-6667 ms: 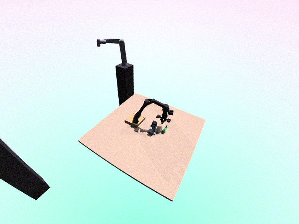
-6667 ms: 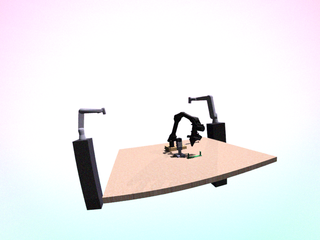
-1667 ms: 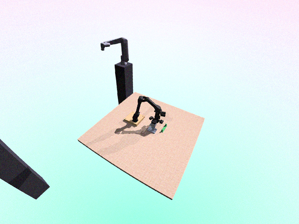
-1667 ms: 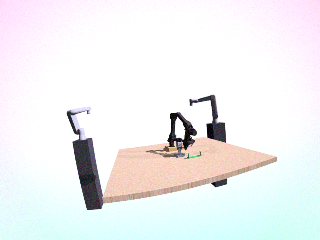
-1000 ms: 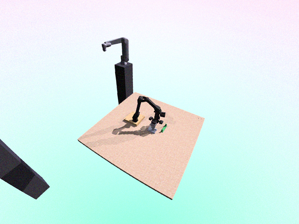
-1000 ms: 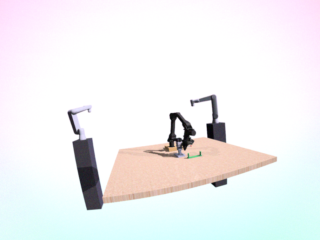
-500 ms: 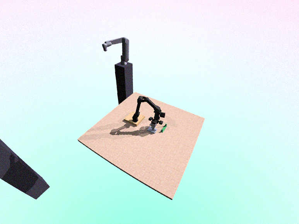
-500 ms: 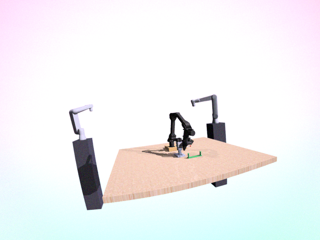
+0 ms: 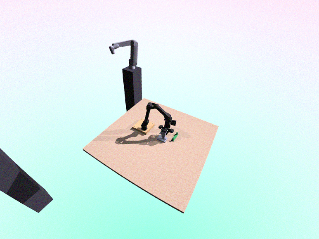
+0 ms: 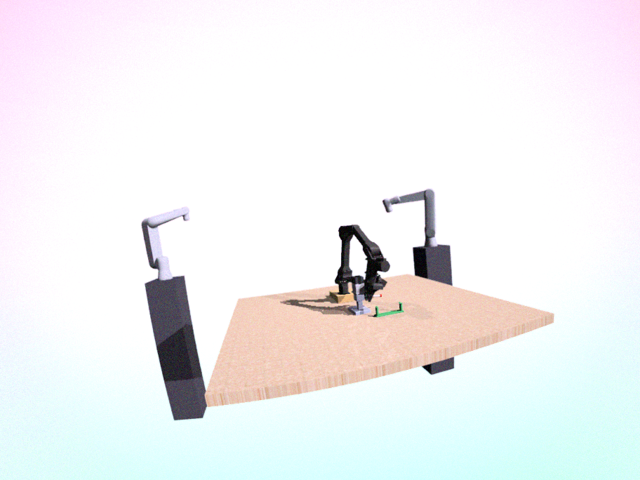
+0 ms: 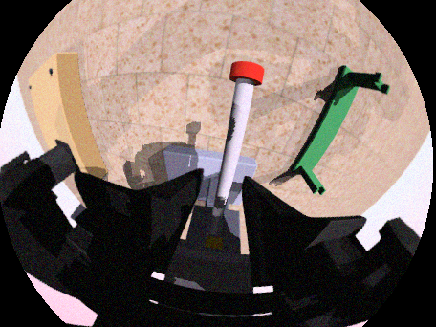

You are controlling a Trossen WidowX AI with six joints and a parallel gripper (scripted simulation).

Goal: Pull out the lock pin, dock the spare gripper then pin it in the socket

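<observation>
Now: the mount 1 cm behind my gripper tip, 4 cm to the right of it and 1 cm above it. From my gripper tip the other things lie so: green cradle: 11 cm ahead, 7 cm to the left, 2 cm below; spare gripper: 4 cm to the right, 8 cm above.
</observation>
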